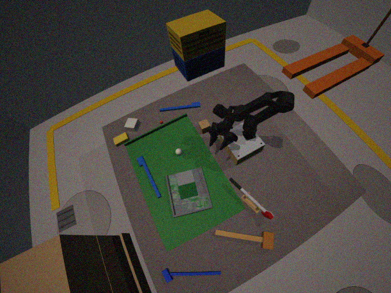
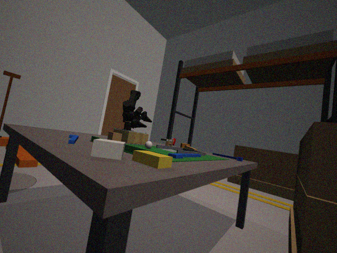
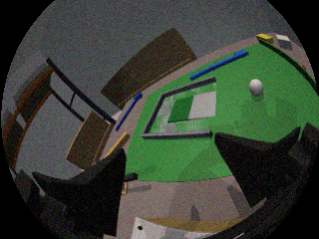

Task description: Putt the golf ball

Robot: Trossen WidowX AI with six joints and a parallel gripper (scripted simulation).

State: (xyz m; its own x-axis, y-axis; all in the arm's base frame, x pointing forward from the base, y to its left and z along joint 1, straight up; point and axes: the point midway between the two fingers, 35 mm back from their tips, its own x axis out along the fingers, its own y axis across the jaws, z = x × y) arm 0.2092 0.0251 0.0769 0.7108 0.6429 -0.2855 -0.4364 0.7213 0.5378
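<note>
Now: the tan block 10 mm behind my gripper tip, 230 mm to the right of it and 130 mm below it. Round my gripper tip: red putter: 100 mm behind, 300 mm to the left, 100 mm below; then white golf ball: 200 mm ahead, 110 mm to the right, 130 mm below; then green mat: 240 mm ahead, 20 mm to the left, 150 mm below.
</note>
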